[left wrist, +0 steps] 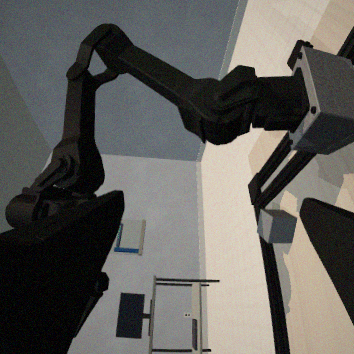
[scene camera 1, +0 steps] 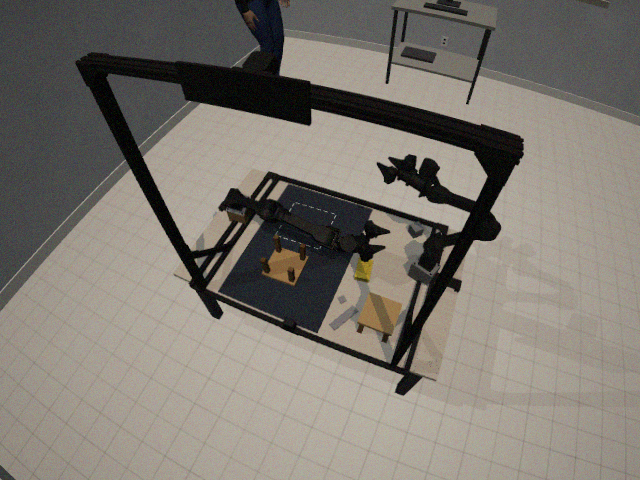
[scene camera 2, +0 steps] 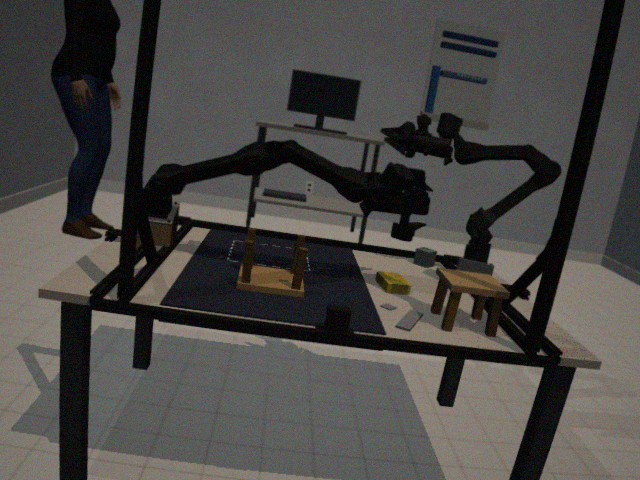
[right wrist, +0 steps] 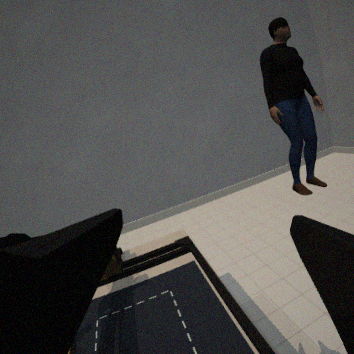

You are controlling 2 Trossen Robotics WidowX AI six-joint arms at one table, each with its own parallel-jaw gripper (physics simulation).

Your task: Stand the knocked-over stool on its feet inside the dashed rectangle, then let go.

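Pixels of known places: left gripper, between the fingertips: (left wrist: 214,202) (scene camera 1: 387,239) (scene camera 2: 428,207); right gripper, between the fingertips: (scene camera 1: 382,160) (scene camera 2: 382,134) (right wrist: 207,220); left arm's base, origin of its link: (scene camera 1: 238,203) (scene camera 2: 157,210); right arm's base, origin of its link: (left wrist: 296,101) (scene camera 1: 426,264) (scene camera 2: 475,262).
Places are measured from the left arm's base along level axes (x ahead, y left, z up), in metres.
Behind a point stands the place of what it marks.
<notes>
A wooden stool (scene camera 1: 283,266) @[x 0.323, y -0.189, z -0.086 m] (scene camera 2: 271,279) @[x 0.328, y -0.197, z -0.086 m] lies upside down on the dark mat (scene camera 1: 248,279) @[x 0.204, y -0.300, z -0.102 m] (scene camera 2: 201,294) @[x 0.179, y -0.323, z -0.101 m], its seat flat and its legs pointing up. It is just in front of the dashed rectangle (scene camera 1: 314,207) (scene camera 2: 230,251) (right wrist: 170,291), which the left arm partly covers in scene camera 1. My left gripper (scene camera 1: 386,240) @[x 0.721, y -0.035, z 0.120 m] (scene camera 2: 427,206) @[x 0.721, y -0.035, z 0.120 m] (left wrist: 214,202) @[x 0.721, y -0.035, z 0.120 m] is open and empty, in the air to the right of the stool. My right gripper (scene camera 1: 384,161) @[x 0.609, y 0.217, z 0.286 m] (scene camera 2: 383,132) @[x 0.609, y 0.217, z 0.286 m] (right wrist: 206,220) @[x 0.609, y 0.217, z 0.286 m] is open and empty, high up and farther back. The stool does not show in the left wrist view.
A second stool (scene camera 1: 379,312) @[x 0.780, y -0.289, z 0.006 m] (scene camera 2: 473,282) @[x 0.779, y -0.313, z 0.006 m] stands upright at the right. A yellow block (scene camera 1: 363,270) @[x 0.656, y -0.083, z -0.078 m] (scene camera 2: 392,282) @[x 0.643, y -0.116, z -0.078 m], a grey block (scene camera 1: 415,229) @[x 0.819, y 0.204, z -0.054 m] (scene camera 2: 424,256) @[x 0.811, y 0.200, z -0.071 m] (left wrist: 277,226) @[x 0.809, y 0.202, z -0.068 m] and a flat grey strip (scene camera 1: 343,317) @[x 0.649, y -0.312, z -0.100 m] (scene camera 2: 409,320) @[x 0.647, y -0.322, z -0.100 m] lie right of the mat. A black frame (scene camera 1: 413,121) @[x 0.751, y -0.444, z 0.935 m] surrounds the table.
</notes>
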